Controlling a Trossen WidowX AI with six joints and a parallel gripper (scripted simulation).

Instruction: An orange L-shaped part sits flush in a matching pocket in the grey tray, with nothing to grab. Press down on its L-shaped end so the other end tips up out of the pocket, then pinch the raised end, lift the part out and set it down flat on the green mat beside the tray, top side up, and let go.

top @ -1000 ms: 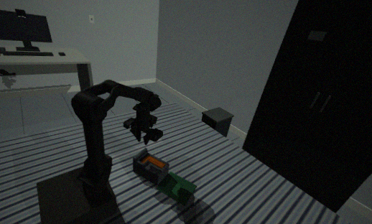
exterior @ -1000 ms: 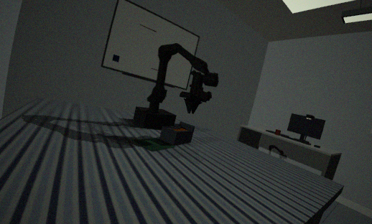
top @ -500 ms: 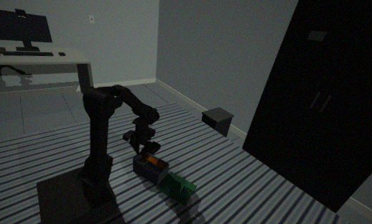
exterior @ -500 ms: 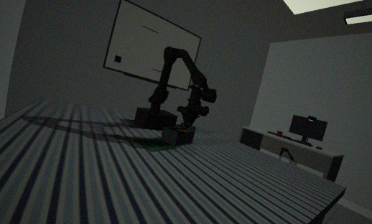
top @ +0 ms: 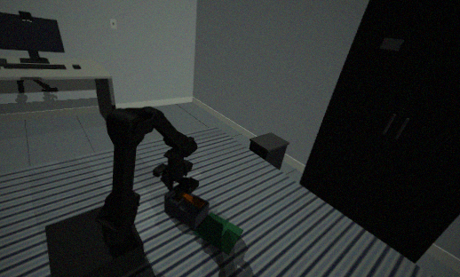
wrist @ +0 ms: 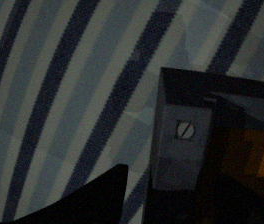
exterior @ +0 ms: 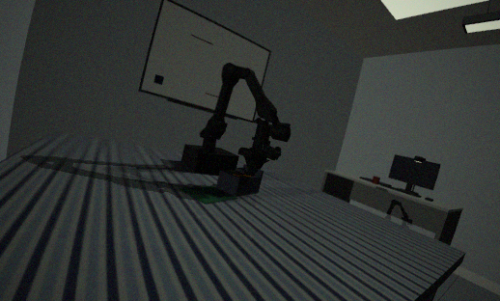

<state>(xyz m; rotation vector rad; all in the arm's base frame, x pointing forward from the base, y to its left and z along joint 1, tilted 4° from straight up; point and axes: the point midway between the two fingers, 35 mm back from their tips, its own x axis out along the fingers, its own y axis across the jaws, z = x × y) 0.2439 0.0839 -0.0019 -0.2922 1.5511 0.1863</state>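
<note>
My gripper tip is 60 mm to the left of the orange L-shaped part, 10 mm short of it and 10 mm above it. Also, from my gripper tip: green mat: 210 mm to the right, 80 mm below, 60 mm ahead.
</note>
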